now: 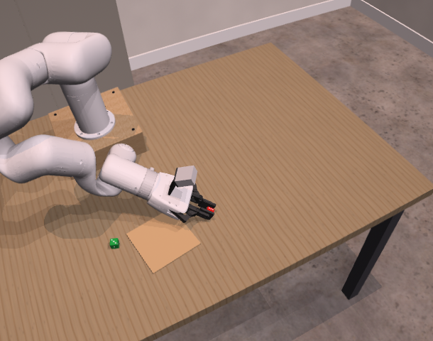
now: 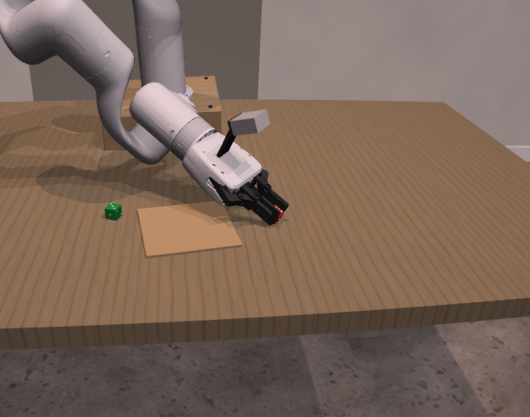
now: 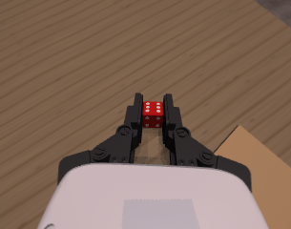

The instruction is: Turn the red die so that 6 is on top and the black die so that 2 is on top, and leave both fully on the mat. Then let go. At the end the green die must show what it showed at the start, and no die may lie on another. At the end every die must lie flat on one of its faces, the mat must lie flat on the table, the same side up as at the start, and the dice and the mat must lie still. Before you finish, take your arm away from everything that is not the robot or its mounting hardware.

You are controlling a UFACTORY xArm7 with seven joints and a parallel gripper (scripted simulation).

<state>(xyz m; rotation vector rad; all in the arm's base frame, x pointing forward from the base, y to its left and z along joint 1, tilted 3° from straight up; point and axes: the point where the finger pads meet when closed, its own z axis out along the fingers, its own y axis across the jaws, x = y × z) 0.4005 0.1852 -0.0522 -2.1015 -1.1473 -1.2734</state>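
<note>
Right now my hand is 10 mm to the right of the red die and 10 mm above it. Round my hand: tan mat: 20 mm ahead, 130 mm to the right, 20 mm below; green die: 20 mm behind, 250 mm to the right, 10 mm below; black die: 70 mm behind, 40 mm to the right, 10 mm below.
</note>
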